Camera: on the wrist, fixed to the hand. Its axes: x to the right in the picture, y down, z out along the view.
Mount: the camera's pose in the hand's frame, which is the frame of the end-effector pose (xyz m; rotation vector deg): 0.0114 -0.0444 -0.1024 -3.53 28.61 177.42
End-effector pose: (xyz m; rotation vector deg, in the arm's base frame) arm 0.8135 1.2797 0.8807 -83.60 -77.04 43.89
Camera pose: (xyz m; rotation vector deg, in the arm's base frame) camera 0.8935 1.2630 0.9576 95.41 -104.13 -58.84
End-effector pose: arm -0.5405 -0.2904 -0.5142 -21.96 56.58 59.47
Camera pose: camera -0.5519 -0.3760 -0.5858 -48.19 -38.32 -96.70
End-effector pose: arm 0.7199 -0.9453 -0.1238 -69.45 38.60 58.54
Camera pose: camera 0.7744 -1.0419 -0.1407 -28.72 -86.24 -78.26
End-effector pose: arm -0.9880 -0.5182 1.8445 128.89 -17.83 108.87
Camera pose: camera -1.0711 -0.4483 1.8727 27.26 99.03 -27.74
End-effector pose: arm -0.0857 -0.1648 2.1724 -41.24 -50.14 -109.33
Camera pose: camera -0.1438 -0.2367 2.1088 -28.81 45.51 47.04
